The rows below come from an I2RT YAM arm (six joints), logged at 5 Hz.
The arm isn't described. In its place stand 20 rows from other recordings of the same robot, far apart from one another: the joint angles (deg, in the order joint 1, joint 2, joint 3, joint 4, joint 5, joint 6), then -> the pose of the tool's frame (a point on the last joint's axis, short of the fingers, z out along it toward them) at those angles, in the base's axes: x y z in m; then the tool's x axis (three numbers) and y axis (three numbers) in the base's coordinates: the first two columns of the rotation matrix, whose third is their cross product.
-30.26, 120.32, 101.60, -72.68, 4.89, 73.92 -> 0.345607, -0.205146, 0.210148, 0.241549, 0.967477, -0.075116, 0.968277, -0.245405, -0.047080
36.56, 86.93, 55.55, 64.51, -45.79, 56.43 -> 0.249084, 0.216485, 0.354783, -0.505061, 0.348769, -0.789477, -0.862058, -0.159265, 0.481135
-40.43, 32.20, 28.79, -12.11, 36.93, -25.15 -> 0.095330, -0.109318, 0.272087, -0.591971, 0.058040, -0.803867, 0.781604, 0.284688, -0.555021
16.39, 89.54, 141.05, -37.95, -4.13, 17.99 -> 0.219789, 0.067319, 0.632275, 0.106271, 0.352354, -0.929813, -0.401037, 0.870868, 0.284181
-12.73, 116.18, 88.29, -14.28, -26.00, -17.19 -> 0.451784, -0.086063, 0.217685, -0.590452, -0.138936, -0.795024, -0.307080, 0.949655, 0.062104
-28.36, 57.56, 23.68, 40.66, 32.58, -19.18 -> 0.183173, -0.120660, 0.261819, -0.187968, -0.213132, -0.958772, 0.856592, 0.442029, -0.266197
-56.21, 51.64, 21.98, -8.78, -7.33, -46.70 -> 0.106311, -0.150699, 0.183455, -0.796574, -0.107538, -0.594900, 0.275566, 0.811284, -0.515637
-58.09, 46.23, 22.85, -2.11, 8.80, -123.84 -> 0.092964, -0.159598, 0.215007, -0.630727, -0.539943, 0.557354, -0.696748, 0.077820, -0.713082
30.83, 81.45, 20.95, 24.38, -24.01, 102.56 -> 0.198370, 0.135263, 0.128085, -0.622355, 0.666900, 0.409779, 0.657247, 0.160929, 0.736293
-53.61, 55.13, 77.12, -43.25, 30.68, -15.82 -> 0.086989, -0.148650, 0.439540, -0.472622, 0.246093, -0.846207, 0.878882, 0.202194, -0.432070
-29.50, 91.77, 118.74, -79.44, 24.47, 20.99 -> 0.240019, -0.152739, 0.457582, -0.405208, 0.603850, -0.686420, 0.870738, 0.483721, -0.088480
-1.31, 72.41, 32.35, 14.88, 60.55, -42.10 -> 0.248383, -0.036688, 0.214470, -0.851321, -0.310243, -0.423086, 0.307726, 0.357861, -0.881612
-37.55, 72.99, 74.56, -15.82, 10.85, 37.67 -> 0.227137, -0.183056, 0.405821, 0.299708, 0.526637, -0.795505, 0.707542, 0.436642, 0.555633
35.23, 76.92, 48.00, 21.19, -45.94, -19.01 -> 0.231581, 0.194864, 0.291408, 0.216258, -0.124587, -0.968355, -0.965001, 0.123419, -0.231388
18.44, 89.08, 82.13, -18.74, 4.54, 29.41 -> 0.347042, 0.112744, 0.359917, -0.479856, 0.356010, -0.801869, -0.013792, 0.910797, 0.412624
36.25, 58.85, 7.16, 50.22, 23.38, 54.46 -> 0.160802, 0.100388, 0.181652, -0.193357, 0.784388, -0.589363, -0.112699, 0.578967, 0.807525
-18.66, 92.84, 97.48, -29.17, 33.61, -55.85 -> 0.341134, -0.136001, 0.413768, -0.836165, -0.445085, -0.320510, 0.091890, 0.462423, -0.881885
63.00, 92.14, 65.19, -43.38, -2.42, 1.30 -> 0.140453, 0.278966, 0.216590, -0.447732, -0.828794, -0.335614, -0.886735, 0.459843, 0.047387
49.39, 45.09, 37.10, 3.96, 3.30, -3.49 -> 0.127732, 0.145827, 0.318135, -0.001799, -0.095465, -0.995431, -0.721971, 0.688886, -0.064762
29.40, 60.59, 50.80, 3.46, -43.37, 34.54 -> 0.198191, 0.139736, 0.349934, -0.618593, 0.124526, -0.775781, -0.729298, 0.276376, 0.625892
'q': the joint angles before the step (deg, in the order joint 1, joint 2, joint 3, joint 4, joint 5, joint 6). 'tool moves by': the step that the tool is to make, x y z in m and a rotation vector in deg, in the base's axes. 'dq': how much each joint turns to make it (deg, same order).
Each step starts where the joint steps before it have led.
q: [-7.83 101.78 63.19 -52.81 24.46 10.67]
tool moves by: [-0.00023 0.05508 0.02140 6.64 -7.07 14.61]
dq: [9.80 -6.26 -1.86 4.03 -7.21 -4.80]
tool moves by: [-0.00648 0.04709 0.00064 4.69 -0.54 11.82]
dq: [8.70 -1.33 -1.22 1.59 -4.98 -2.55]
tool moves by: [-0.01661 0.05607 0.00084 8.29 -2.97 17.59]
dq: [10.49 -2.65 -2.97 6.23 -8.43 -5.58]
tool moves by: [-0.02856 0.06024 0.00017 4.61 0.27 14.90]
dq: [12.53 -0.23 -0.41 2.10 -4.69 -1.16]
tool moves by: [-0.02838 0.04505 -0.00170 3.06 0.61 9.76]
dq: [9.94 0.98 0.38 2.07 -2.59 0.99]
